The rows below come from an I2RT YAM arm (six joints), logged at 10 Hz.
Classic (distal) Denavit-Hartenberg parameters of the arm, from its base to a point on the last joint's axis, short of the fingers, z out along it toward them. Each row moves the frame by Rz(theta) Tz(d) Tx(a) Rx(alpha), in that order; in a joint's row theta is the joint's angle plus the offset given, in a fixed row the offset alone. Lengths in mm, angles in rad.
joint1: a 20; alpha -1.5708; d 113.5; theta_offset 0
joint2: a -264; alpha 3.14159; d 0; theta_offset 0
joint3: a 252.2; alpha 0; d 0; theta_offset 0.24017
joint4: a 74; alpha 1.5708; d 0; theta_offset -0.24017
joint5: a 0; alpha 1.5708; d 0; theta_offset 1.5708
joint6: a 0; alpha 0; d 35.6; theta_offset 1.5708
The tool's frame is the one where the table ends.
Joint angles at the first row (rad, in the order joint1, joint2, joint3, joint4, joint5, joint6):
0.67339, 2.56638, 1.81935, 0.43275, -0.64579, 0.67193
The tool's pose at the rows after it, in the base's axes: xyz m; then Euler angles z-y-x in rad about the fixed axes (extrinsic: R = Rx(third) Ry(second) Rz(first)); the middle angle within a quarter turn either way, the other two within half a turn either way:
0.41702 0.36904 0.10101 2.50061 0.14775 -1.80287
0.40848 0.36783 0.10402 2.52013 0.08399 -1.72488
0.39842 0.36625 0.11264 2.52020 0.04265 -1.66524
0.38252 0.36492 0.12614 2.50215 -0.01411 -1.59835
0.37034 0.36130 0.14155 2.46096 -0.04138 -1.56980
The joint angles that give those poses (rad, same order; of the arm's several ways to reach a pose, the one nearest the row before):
0.68261, 2.56635, 1.80412, 0.45676, -0.71291, 0.69164
0.68722, 2.55108, 1.74605, 0.58676, -0.78659, 0.78054
0.69487, 2.51886, 1.68459, 0.69448, -0.82821, 0.84206
0.71018, 2.46985, 1.60497, 0.82192, -0.87428, 0.89878
0.71943, 2.41000, 1.54039, 0.87119, -0.89275, 0.89135

